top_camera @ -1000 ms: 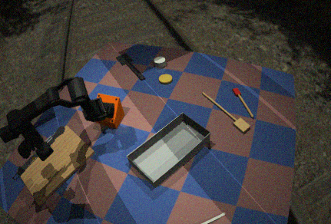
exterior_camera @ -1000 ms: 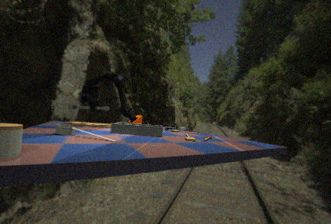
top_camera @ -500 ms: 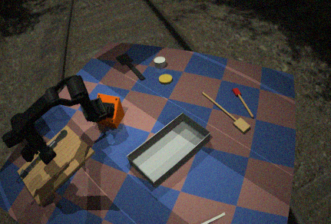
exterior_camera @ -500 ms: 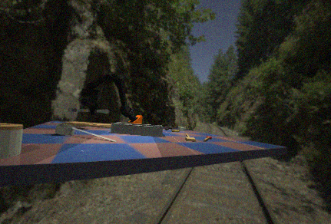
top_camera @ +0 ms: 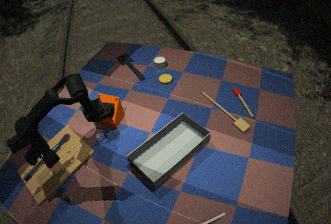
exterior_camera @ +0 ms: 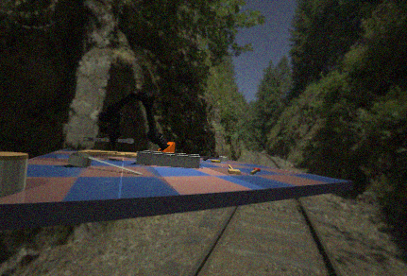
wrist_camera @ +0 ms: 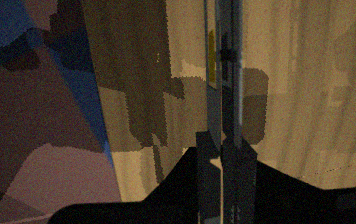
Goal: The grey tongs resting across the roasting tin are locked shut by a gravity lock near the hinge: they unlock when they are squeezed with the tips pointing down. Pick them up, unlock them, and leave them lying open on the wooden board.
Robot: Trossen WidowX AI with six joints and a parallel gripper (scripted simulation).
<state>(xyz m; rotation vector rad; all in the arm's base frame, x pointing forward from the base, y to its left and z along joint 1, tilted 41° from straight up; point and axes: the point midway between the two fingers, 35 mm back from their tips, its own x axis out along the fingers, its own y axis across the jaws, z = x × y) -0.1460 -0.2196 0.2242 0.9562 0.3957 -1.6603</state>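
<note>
My gripper tip is now 4 cm past the wooden board, 1 cm to the right of it and 5 cm above it. From my gripper tip the other things lie so: roasting tin (46 cm ahead, 21 cm to the left, 3 cm below); then black spatula (6 cm ahead, 74 cm to the left, 6 cm below); then red-tipped stick (72 cm ahead, 57 cm to the left, 5 cm below).
</note>
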